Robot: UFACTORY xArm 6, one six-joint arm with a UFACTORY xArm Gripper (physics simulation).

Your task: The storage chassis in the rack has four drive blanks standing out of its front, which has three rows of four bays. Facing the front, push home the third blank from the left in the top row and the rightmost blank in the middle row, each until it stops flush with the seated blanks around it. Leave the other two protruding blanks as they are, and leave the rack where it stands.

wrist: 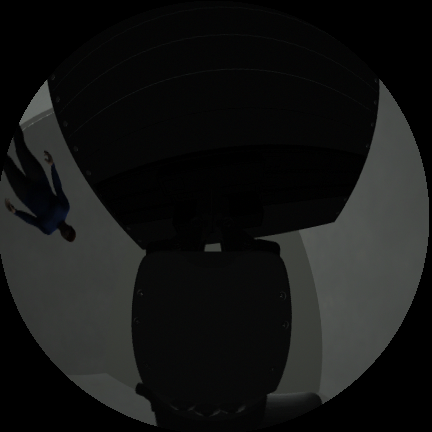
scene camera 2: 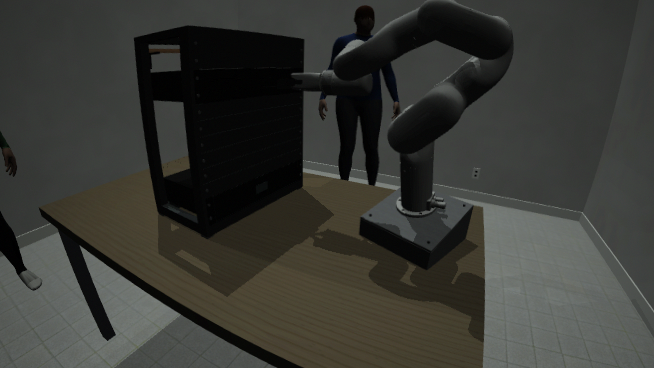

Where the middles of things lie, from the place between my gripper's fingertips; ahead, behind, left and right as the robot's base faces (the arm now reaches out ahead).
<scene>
Now: hand 16 cm short of the black rack (scene camera 2: pixel 245 137), 6 cm to the right of it and 14 cm above it.
</scene>
